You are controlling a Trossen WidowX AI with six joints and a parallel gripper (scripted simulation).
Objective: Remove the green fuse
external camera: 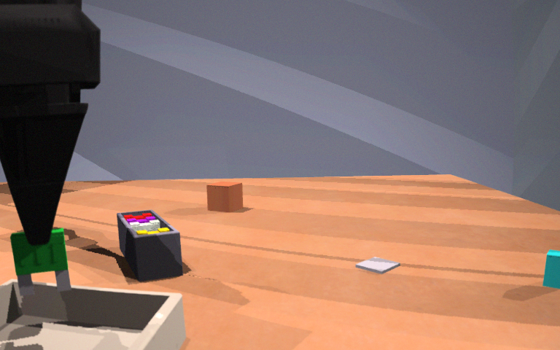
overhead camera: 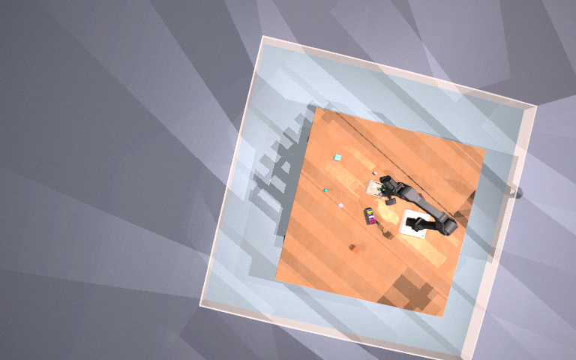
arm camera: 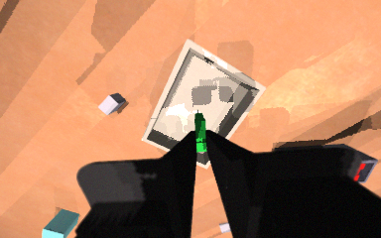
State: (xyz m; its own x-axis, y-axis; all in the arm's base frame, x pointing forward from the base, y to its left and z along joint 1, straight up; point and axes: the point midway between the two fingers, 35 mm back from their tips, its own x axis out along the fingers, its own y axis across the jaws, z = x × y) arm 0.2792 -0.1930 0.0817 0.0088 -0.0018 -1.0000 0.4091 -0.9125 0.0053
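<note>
My gripper tip is 10 mm above the green fuse. The rest, counted from my gripper tip: flat grey tile (230 mm ahead, 160 mm to the left, 70 mm below); then yellow fuse (170 mm to the left, 50 mm below, 30 mm ahead); then white tray (70 mm below).
</note>
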